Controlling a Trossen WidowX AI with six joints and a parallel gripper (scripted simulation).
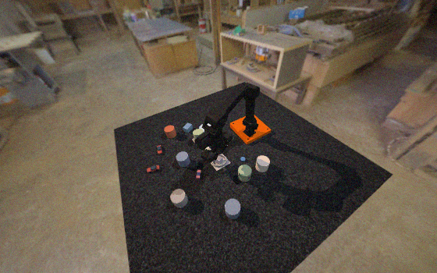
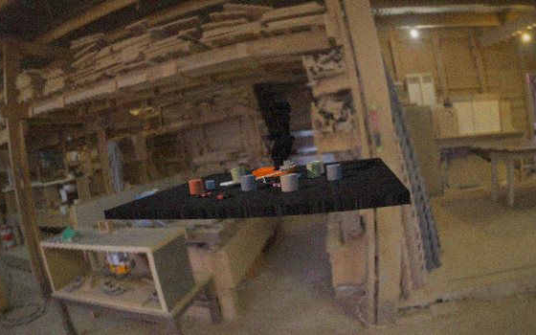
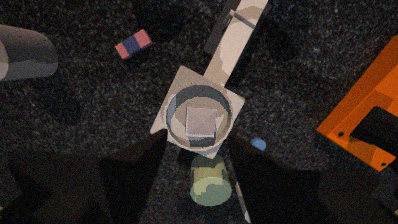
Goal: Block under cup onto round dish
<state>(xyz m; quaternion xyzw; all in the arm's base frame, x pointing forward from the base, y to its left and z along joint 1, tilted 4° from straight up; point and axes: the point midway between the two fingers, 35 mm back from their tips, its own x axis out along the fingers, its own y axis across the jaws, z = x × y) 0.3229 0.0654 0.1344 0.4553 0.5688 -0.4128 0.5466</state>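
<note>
My gripper tip is 40 mm above the grey block. Round my gripper tip: red-blue block (120 mm ahead, 50 mm to the right, 120 mm below); then balance (20 mm behind, 120 mm to the right, 90 mm below); then beige cup (210 mm behind, 160 mm to the left, 90 mm below).
</note>
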